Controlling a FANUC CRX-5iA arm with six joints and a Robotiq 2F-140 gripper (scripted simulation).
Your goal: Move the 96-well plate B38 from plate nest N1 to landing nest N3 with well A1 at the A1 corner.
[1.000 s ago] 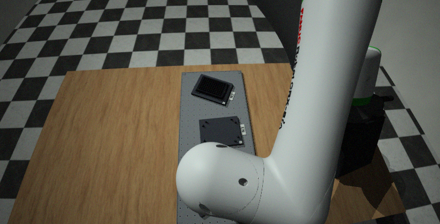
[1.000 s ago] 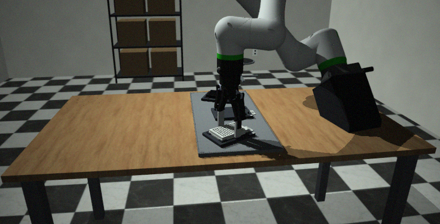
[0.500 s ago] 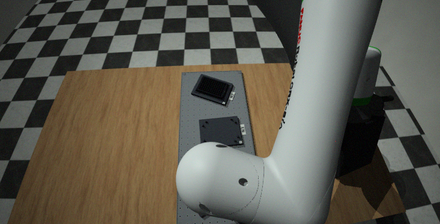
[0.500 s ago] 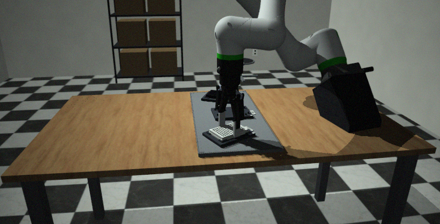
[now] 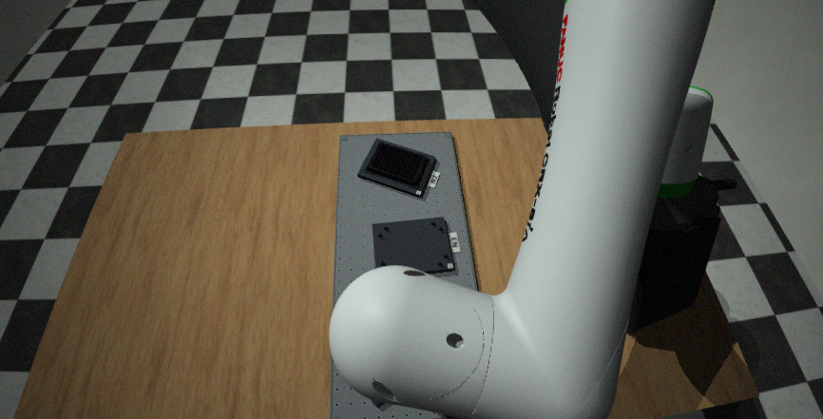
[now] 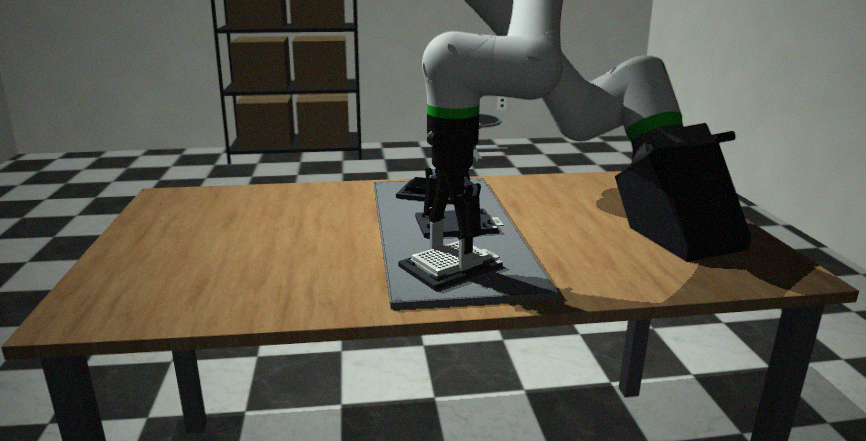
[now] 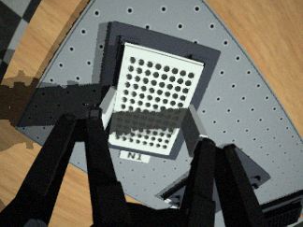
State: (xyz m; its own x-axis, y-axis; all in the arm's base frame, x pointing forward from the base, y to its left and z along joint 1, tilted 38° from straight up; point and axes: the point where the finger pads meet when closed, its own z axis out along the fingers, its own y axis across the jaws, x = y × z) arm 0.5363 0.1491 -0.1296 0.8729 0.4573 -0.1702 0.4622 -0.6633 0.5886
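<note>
Right now the white 96-well plate B38 is 20 mm below my hand. From my hand the other things lie so: landing nest N3 (210 mm to the right, 50 mm behind, 40 mm below); plate nest N1 (40 mm below); N1 label (90 mm behind, 50 mm to the right, 40 mm below).
</note>
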